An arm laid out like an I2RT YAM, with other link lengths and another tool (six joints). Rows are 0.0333 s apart.
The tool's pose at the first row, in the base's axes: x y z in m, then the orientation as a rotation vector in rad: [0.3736, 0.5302, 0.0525, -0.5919, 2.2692, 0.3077]
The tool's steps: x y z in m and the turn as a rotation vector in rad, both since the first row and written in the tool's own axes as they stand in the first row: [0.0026, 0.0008, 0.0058, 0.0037, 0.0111, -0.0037]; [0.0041, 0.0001, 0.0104, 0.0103, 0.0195, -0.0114]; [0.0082, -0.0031, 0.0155, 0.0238, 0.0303, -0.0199]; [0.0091, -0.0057, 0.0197, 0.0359, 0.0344, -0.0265]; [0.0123, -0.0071, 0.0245, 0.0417, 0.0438, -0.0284]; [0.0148, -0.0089, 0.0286, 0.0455, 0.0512, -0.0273]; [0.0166, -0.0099, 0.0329, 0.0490, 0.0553, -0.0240]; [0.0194, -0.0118, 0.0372, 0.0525, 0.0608, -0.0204]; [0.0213, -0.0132, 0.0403, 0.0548, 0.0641, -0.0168]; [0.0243, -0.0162, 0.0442, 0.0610, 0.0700, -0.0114]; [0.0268, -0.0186, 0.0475, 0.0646, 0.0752, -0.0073]
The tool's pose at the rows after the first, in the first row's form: [0.3752, 0.5323, 0.0467, -0.5972, 2.2786, 0.2990]; [0.3775, 0.5330, 0.0424, -0.6048, 2.2840, 0.2856]; [0.3797, 0.5309, 0.0358, -0.6103, 2.2915, 0.2632]; [0.3831, 0.5300, 0.0322, -0.6125, 2.2931, 0.2450]; [0.3848, 0.5297, 0.0265, -0.6142, 2.3014, 0.2350]; [0.3867, 0.5289, 0.0218, -0.6130, 2.3089, 0.2293]; [0.3888, 0.5291, 0.0175, -0.6086, 2.3140, 0.2258]; [0.3907, 0.5283, 0.0125, -0.6042, 2.3206, 0.2221]; [0.3922, 0.5277, 0.0089, -0.5999, 2.3251, 0.2204]; [0.3943, 0.5256, 0.0039, -0.5921, 2.3328, 0.2144]; [0.3960, 0.5240, -0.0002, -0.5870, 2.3392, 0.2109]
